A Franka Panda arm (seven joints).
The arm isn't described. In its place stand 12 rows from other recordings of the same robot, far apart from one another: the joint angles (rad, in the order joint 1, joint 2, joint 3, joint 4, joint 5, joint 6, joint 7), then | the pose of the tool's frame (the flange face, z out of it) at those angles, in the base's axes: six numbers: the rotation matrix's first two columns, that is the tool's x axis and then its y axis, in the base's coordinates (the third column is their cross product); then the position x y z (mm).
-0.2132 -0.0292 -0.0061 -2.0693 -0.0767 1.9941 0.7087 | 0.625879, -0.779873, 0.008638, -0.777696, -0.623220, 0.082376, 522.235, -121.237, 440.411
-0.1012 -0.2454 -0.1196 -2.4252 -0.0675 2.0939 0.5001 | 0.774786, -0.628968, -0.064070, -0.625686, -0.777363, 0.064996, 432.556, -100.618, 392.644
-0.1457 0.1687 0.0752 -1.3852 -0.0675 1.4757 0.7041 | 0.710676, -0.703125, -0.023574, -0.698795, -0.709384, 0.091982, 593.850, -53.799, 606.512
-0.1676 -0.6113 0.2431 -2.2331 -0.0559 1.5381 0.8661 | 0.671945, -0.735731, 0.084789, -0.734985, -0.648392, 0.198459, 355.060, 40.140, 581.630
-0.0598 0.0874 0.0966 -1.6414 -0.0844 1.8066 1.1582 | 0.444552, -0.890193, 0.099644, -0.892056, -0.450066, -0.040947, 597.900, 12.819, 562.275
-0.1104 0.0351 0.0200 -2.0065 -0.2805 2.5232 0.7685 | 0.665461, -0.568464, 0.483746, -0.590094, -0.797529, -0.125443, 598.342, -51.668, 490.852
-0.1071 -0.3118 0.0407 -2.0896 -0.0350 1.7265 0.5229 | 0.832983, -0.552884, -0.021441, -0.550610, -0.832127, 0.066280, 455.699, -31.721, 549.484
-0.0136 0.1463 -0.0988 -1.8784 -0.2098 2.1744 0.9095 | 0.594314, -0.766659, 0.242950, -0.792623, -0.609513, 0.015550, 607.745, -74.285, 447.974
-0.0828 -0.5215 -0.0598 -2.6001 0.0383 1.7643 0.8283 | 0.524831, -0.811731, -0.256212, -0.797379, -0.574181, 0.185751, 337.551, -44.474, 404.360
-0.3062 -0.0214 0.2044 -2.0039 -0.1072 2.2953 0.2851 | 0.897633, -0.303033, 0.320039, -0.323943, -0.945989, 0.012860, 574.270, -60.315, 497.772
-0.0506 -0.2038 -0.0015 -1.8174 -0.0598 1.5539 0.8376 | 0.630411, -0.776250, 0.004231, -0.773733, -0.627909, 0.084069, 484.483, -31.826, 613.282
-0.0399 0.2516 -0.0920 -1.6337 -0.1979 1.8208 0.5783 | 0.796826, -0.601555, 0.056576, -0.598269, -0.772428, 0.213139, 623.620, -94.031, 468.224
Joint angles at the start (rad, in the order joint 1, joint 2, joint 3, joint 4, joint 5, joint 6, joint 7):
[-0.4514 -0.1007 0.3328 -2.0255 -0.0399 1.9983 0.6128]
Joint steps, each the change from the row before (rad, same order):
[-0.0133 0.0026 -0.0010 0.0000 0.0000 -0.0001 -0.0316]
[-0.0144 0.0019 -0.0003 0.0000 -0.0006 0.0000 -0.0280]
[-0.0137 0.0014 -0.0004 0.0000 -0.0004 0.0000 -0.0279]
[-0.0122 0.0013 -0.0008 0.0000 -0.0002 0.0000 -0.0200]
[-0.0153 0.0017 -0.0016 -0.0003 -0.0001 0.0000 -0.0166]
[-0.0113 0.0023 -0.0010 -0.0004 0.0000 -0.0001 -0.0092]
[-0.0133 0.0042 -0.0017 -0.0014 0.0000 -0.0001 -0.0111]
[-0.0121 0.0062 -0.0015 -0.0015 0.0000 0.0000 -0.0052]
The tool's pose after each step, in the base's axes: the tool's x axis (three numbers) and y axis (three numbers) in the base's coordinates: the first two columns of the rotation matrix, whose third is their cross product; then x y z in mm. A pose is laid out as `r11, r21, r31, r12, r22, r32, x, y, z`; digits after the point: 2 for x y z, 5 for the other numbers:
0.76279, -0.64008, 0.09194, -0.64422, -0.76452, 0.02236, 531.57, -69.08, 495.50
0.77165, -0.62969, 0.08970, -0.63383, -0.77304, 0.02577, 530.76, -77.07, 494.55
0.78058, -0.61886, 0.08774, -0.62299, -0.78170, 0.02881, 529.82, -84.68, 493.85
0.78512, -0.61335, 0.08594, -0.61743, -0.78602, 0.03086, 528.85, -91.69, 493.20
0.78517, -0.61362, 0.08349, -0.61760, -0.78582, 0.03260, 527.40, -100.76, 492.22
0.78349, -0.61617, 0.08046, -0.61997, -0.78390, 0.03381, 526.35, -107.43, 490.87
0.78149, -0.61945, 0.07456, -0.62288, -0.78150, 0.03575, 524.99, -115.63, 488.07
0.77672, -0.62629, 0.06687, -0.62920, -0.77634, 0.03742, 523.91, -123.24, 484.22

